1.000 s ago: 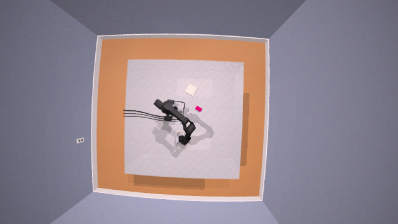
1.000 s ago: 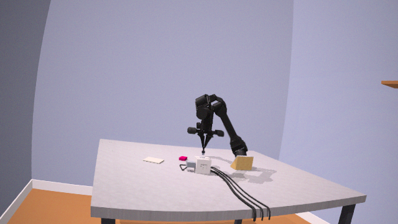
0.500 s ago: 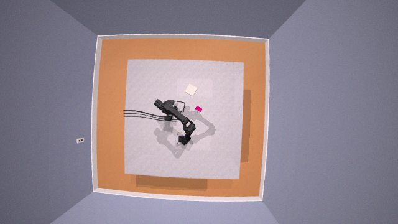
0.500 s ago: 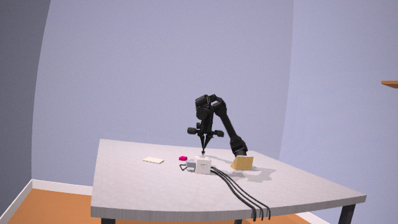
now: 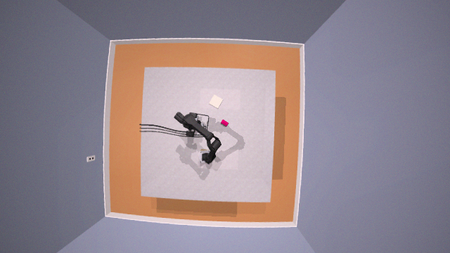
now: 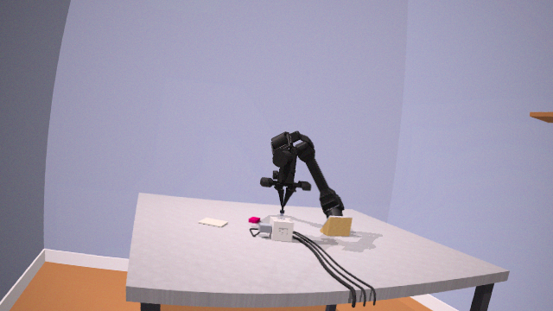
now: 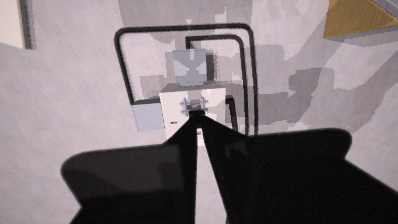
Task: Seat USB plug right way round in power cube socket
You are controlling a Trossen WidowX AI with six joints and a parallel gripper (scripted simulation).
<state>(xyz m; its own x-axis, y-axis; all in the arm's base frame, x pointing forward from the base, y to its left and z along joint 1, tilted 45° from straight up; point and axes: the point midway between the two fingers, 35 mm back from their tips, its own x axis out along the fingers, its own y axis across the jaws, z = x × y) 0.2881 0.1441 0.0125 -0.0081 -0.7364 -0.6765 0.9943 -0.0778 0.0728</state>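
Now: the black USB plug 20 mm below my gripper tip. The rest, counted from my gripper tip: cream flat card 230 mm ahead, 160 mm to the right, 120 mm below; then magenta block 260 mm to the right, 120 mm below, 30 mm ahead.
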